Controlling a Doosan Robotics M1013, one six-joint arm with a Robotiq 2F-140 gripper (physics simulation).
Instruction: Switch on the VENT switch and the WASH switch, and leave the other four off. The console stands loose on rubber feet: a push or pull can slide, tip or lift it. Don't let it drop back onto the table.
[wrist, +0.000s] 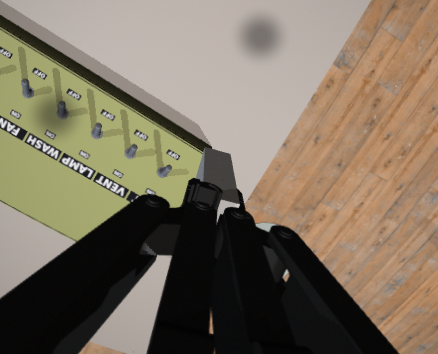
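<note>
The green console lies across the left of the wrist view, its right end partly hidden by the gripper. The VENT switch is second from the right end. The WASH switch is two places further left. Both levers lean toward their OFF marks. The LIFT-side end switch, the LAMP switch and the FAN switch also lean toward OFF. The sixth lever does not show. My gripper is shut and empty, its tips over or beside the console's right end; their height and any contact cannot be told.
The pale table top extends above and below the console, and its edge runs diagonally on the right. The wooden floor lies beyond it. A pale disc partly shows behind the gripper. Blurred dark spots lie on the table and console.
</note>
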